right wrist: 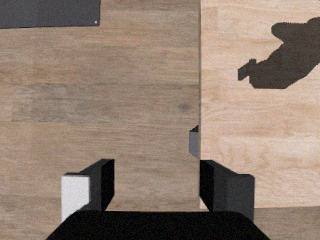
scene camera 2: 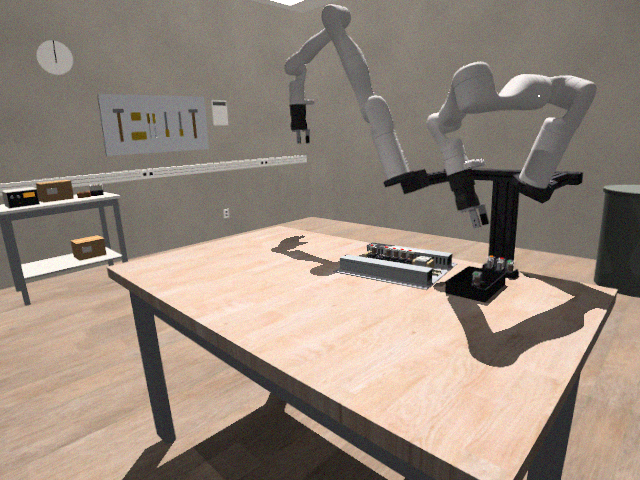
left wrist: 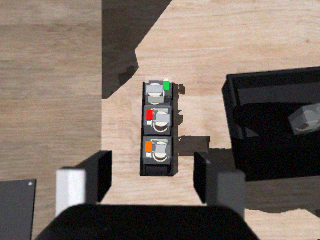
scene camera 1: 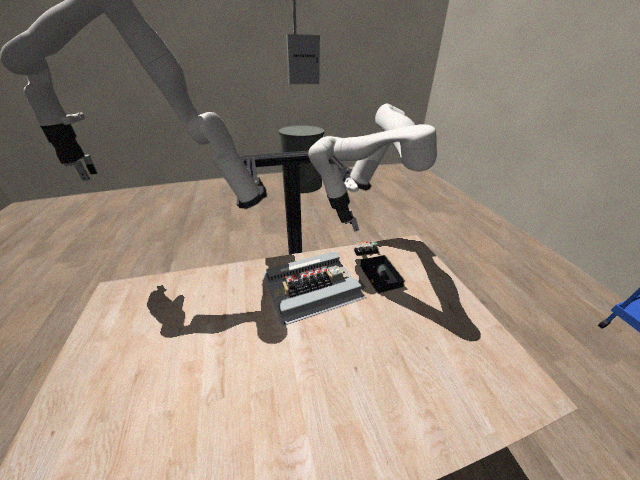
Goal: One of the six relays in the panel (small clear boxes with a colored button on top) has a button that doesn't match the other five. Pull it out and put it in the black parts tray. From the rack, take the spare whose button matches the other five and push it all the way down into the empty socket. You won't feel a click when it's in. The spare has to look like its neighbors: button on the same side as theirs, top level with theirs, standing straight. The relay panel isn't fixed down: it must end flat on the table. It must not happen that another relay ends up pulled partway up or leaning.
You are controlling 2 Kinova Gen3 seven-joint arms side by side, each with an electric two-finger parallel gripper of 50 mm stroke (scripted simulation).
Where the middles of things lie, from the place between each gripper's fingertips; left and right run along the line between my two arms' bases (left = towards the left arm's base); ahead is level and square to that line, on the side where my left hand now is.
I see my left gripper (scene camera 2: 481, 226) 15 cm above the spare rack (left wrist: 149, 169), 7 cm to the right of it and 2 cm short of it. The rest, counted from my left hand: black parts tray (scene camera 2: 452, 286): 18 cm ahead, 14 cm below, 5 cm to the left; relay panel (scene camera 1: 313, 298): 23 cm to the right, 13 cm below, 13 cm ahead.
My right gripper (scene camera 1: 90, 177) is now 35 cm short of the relay panel, 69 cm to the right of it and 40 cm above it. From my right hand the other things lie so: black parts tray: 40 cm ahead, 96 cm to the left, 41 cm below; spare rack: 24 cm ahead, 98 cm to the left, 41 cm below.
